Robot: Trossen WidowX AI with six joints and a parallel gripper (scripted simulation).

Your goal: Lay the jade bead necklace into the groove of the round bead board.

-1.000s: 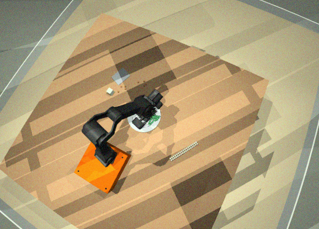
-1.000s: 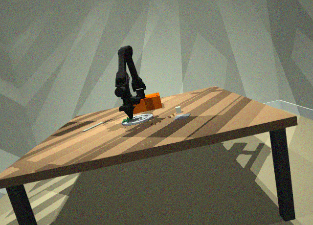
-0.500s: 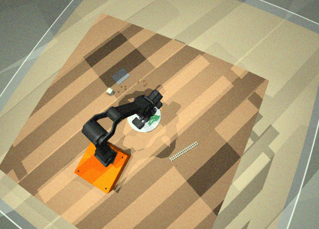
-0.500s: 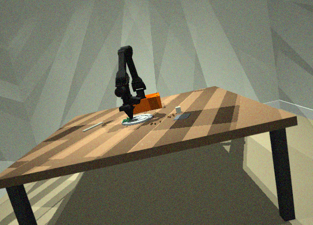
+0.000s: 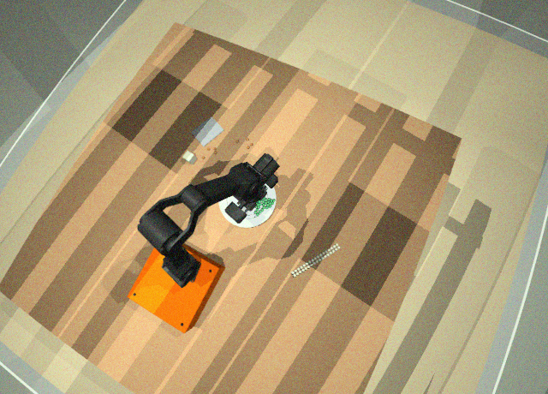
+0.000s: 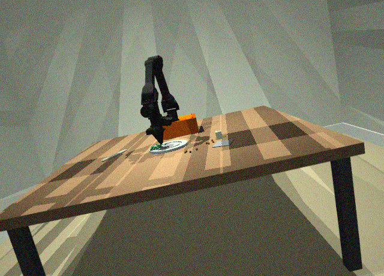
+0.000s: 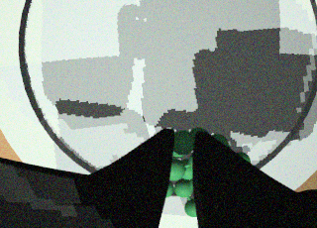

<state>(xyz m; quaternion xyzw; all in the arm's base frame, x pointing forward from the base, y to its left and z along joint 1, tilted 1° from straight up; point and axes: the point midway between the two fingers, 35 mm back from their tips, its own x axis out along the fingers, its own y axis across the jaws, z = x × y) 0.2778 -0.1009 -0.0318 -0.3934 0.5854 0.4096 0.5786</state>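
Right now the round bead board is 3 cm to the left of my gripper tip and 2 cm below it. The rest, counted from my gripper tip: grey flat plate 27 cm to the left, 19 cm ahead, 3 cm below; then small white cube 28 cm to the left, 7 cm ahead, 1 cm below.
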